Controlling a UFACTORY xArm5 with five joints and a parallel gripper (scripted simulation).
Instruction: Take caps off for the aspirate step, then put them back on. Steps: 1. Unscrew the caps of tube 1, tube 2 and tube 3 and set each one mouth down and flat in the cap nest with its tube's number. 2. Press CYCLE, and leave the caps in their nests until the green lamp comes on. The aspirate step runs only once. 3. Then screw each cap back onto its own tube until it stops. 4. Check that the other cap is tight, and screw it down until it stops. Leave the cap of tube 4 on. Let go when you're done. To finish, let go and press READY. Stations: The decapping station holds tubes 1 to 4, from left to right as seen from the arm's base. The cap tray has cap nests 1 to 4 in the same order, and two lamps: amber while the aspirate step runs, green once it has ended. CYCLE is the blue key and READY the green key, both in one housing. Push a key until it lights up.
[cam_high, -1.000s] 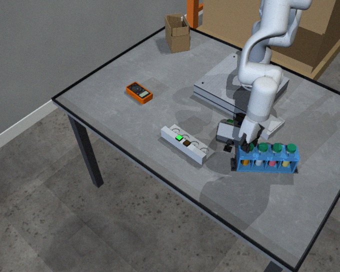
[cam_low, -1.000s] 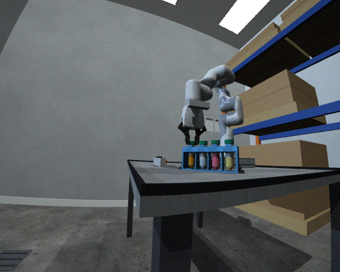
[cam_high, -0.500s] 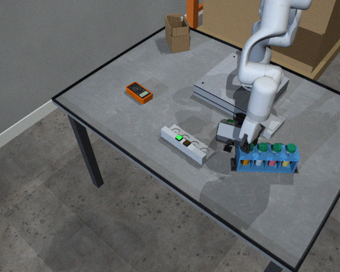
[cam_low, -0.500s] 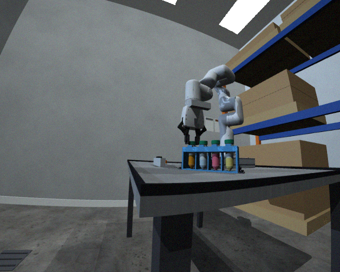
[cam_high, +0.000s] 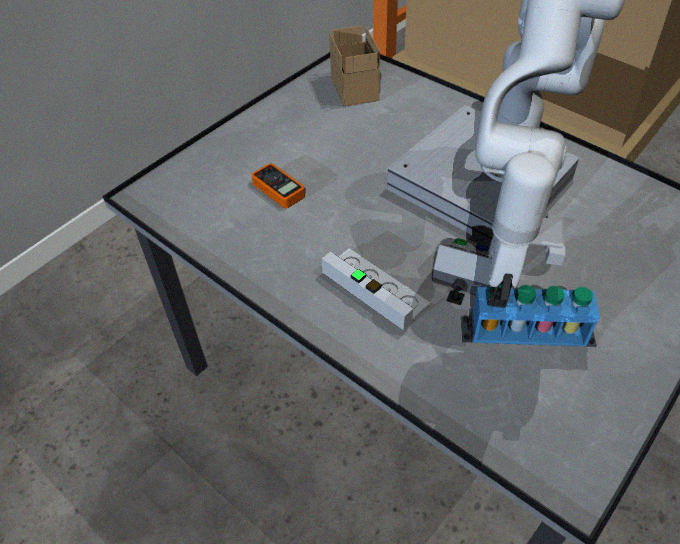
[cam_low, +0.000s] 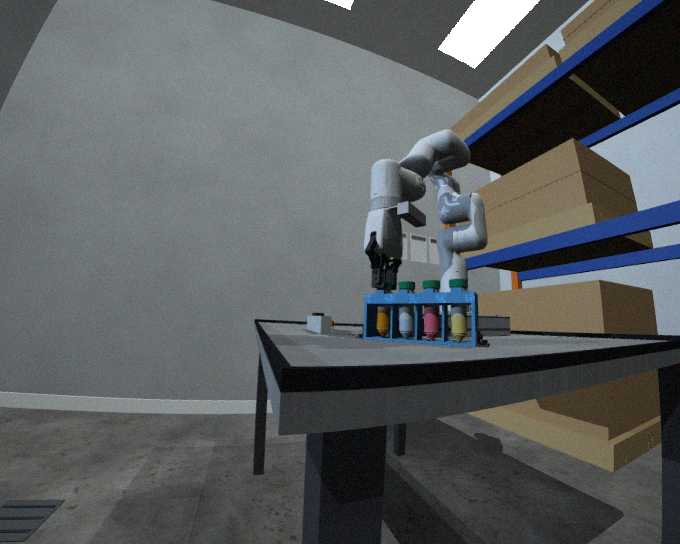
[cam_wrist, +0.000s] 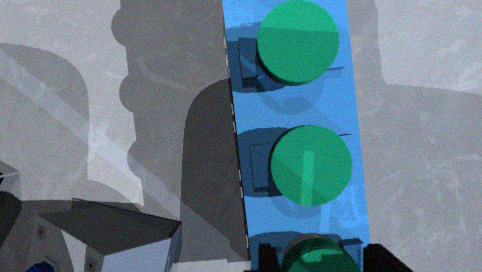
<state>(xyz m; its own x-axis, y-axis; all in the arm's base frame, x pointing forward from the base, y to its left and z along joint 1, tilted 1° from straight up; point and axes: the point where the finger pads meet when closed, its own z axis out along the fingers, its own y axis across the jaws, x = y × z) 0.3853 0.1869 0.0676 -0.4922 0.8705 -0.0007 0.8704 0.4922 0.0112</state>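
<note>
Now: the threaded neck 40 mm to the left of my hand, 30 mm behind it and 10 mm below it. The rest, counted from my hand: green key 140 mm to the right, 110 mm behind, 60 mm below; then blue key 120 mm behind, 100 mm to the right, 60 mm below; then key housing 120 mm to the right, 100 mm behind, 80 mm below.
</note>
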